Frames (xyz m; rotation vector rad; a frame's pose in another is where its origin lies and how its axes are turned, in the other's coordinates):
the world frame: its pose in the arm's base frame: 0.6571 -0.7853 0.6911 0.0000 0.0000 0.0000
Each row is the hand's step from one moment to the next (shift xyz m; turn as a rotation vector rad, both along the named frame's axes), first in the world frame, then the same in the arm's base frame.
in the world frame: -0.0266 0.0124 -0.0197 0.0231 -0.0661 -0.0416
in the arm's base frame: -0.0266 0.0124 -0.0197 0.0231 -0.0661 -0.0416
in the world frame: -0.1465 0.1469 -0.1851 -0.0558 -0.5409 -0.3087
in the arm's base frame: -0.1465 0.1469 -0.1851 -0.0558 -0.5409 -0.3087
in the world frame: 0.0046 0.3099 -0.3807 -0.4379 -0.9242 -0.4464
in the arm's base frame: 0.0046 0.3099 -0.3807 -0.4379 -0.9242 -0.4464
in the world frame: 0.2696 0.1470 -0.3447 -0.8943 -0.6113 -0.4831
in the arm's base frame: 0.2696 0.1470 -0.3447 -0.8943 -0.6113 -0.4831
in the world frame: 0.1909 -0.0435 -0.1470 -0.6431 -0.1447 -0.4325
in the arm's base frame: 0.1909 -0.0435 -0.1470 -0.6431 -0.1447 -0.4325
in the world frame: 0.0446 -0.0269 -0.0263 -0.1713 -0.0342 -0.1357
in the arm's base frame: 0.0446 -0.0269 -0.0263 -0.1713 -0.0342 -0.1357
